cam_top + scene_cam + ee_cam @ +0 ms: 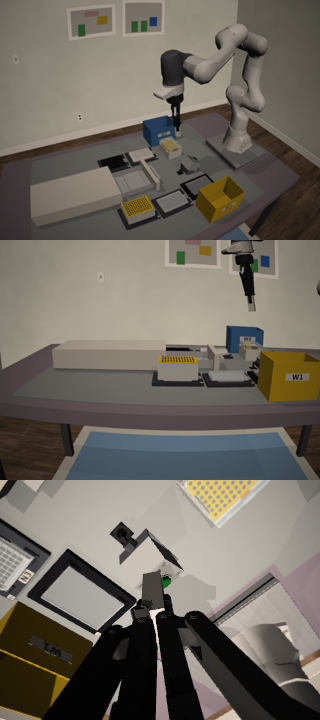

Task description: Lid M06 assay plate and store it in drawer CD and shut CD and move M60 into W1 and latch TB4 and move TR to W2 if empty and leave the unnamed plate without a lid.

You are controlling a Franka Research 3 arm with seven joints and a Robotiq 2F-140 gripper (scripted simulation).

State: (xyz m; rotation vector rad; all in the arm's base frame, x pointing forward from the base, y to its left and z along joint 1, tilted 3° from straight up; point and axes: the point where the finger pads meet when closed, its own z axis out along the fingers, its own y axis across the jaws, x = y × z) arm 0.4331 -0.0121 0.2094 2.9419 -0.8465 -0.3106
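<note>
Right now the black nest is 250 mm below my hand, 180 mm to the left of it and 50 mm behind it. From my hand the other things lie so: green key DONE: 190 mm below, 100 mm behind, 30 mm to the left; then white plate: 240 mm below, 170 mm to the right, 130 mm ahead; then tip box TB4: 220 mm below, 150 mm to the right, 50 mm behind.
</note>
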